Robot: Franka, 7 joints.
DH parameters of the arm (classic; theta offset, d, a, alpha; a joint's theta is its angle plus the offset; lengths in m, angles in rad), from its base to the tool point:
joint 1: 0 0.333 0 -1.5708
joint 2: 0 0 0 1.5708
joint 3: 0 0.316 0.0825 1.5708
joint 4: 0 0 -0.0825 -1.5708
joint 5: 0 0.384 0 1.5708
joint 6: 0 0 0.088 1.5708
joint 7: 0 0.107 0 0
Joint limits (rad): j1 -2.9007..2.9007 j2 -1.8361..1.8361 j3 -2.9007..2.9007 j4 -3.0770..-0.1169 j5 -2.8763..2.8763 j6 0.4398..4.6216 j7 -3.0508..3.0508
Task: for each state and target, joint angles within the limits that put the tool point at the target. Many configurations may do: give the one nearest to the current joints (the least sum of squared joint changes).
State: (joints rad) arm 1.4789 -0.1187 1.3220 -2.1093 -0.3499 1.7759 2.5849
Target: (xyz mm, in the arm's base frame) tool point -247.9 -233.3 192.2
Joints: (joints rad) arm 1.9711 -0.2634 2.0515 -2.5882 -0.1854 1.8796 2.5849
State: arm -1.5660 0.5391 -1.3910 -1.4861 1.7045 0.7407 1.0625
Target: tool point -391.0 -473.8 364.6
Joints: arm -1.5889 0.8589 -1.2122 -1.6386 1.6547 0.7948 1.0625
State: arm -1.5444 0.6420 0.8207 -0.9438 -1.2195 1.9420 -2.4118
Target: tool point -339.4 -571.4 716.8
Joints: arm -2.2130 0.3906 0.3605 -1.0084 -1.2013 1.5915 -2.4118
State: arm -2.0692 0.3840 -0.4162 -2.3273 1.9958 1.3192 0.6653
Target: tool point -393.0 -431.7 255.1
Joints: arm -2.0917 0.5008 -0.4250 -2.1082 2.0644 1.3875 0.6653
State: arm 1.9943 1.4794 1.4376 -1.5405 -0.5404 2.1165 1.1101
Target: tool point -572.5 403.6 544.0
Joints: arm 1.5621 1.3106 1.7831 -1.4138 -0.5189 2.1228 1.1101
